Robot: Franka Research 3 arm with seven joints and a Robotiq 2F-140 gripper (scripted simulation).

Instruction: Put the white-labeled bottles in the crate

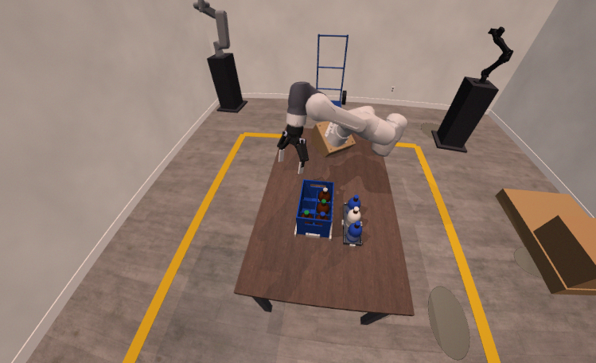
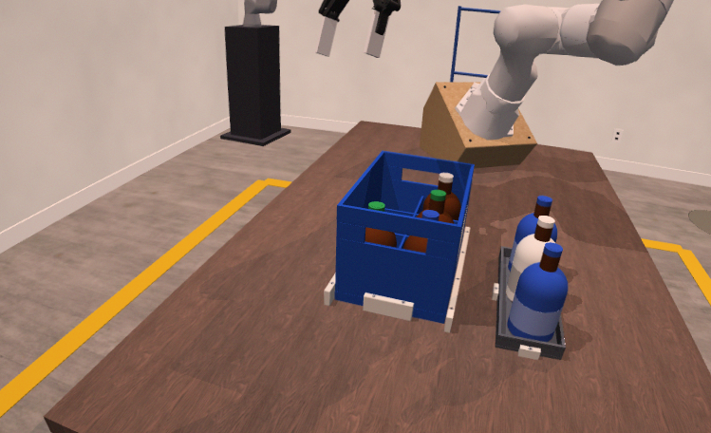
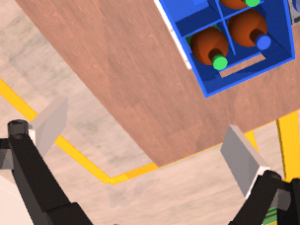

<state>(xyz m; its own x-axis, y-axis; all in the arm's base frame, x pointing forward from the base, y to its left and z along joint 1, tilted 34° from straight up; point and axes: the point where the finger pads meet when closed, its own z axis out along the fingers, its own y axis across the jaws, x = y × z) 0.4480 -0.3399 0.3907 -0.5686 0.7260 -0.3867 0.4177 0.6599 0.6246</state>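
My gripper is now 20 mm short of the white-labeled bottle, 370 mm to the right of it and 300 mm above it. The rest, counted from my hand: blue-labeled bottle 110 mm ahead, 380 mm to the left, 300 mm below; blue crate 20 mm ahead, 140 mm to the left, 300 mm below.
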